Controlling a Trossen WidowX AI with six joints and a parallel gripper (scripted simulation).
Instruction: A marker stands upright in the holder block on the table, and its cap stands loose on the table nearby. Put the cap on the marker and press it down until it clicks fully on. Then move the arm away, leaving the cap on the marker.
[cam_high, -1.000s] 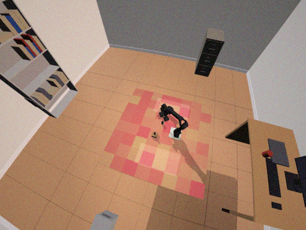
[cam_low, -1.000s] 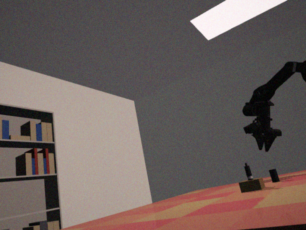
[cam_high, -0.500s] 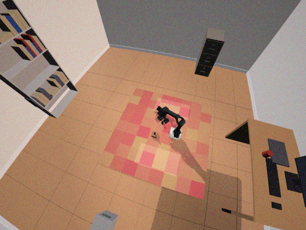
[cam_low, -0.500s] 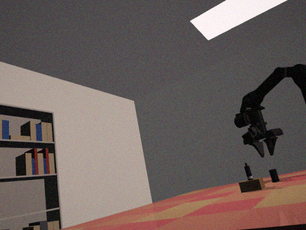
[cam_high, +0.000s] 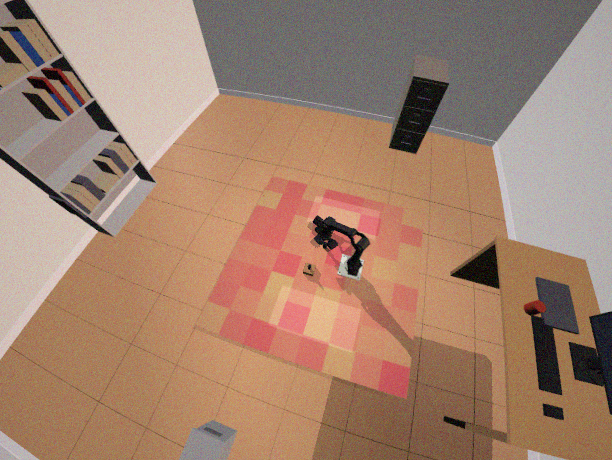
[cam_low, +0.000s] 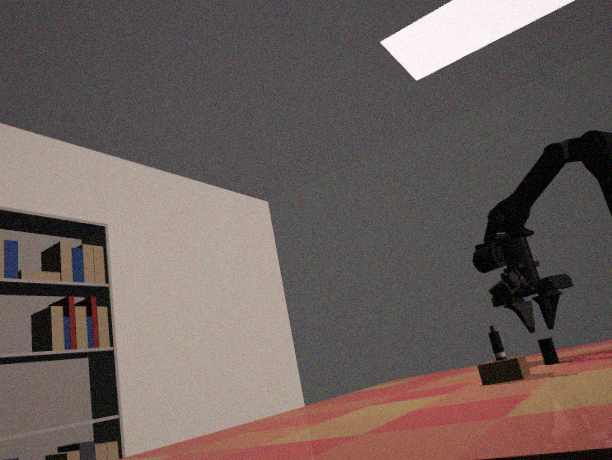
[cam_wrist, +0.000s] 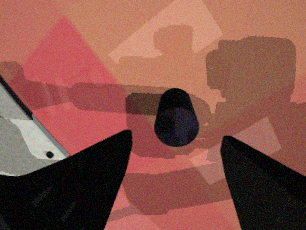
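Right now the marker cap is 4 cm below my gripper tip. Round my gripper tip: tan holder block (6 cm ahead, 20 cm to the left, 5 cm below).
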